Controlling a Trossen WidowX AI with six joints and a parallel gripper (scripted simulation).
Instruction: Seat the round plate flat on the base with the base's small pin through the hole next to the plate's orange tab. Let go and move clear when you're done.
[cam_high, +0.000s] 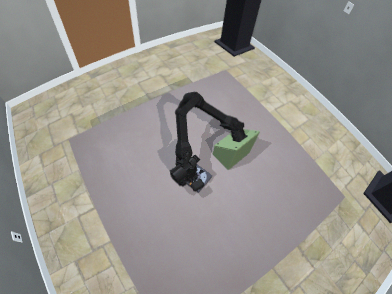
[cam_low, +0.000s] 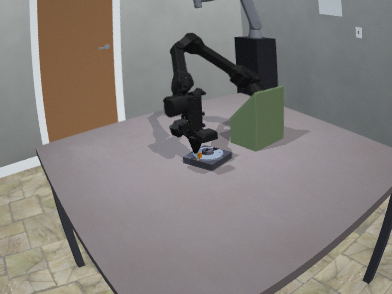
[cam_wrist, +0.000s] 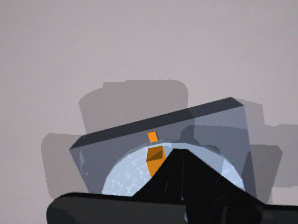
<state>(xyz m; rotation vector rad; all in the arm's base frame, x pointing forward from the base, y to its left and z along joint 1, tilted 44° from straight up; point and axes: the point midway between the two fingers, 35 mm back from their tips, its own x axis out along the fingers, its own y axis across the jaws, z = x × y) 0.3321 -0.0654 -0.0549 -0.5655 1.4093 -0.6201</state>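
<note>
Now: the pale round plate 50 mm below my hand and 50 mm behind it.
</note>
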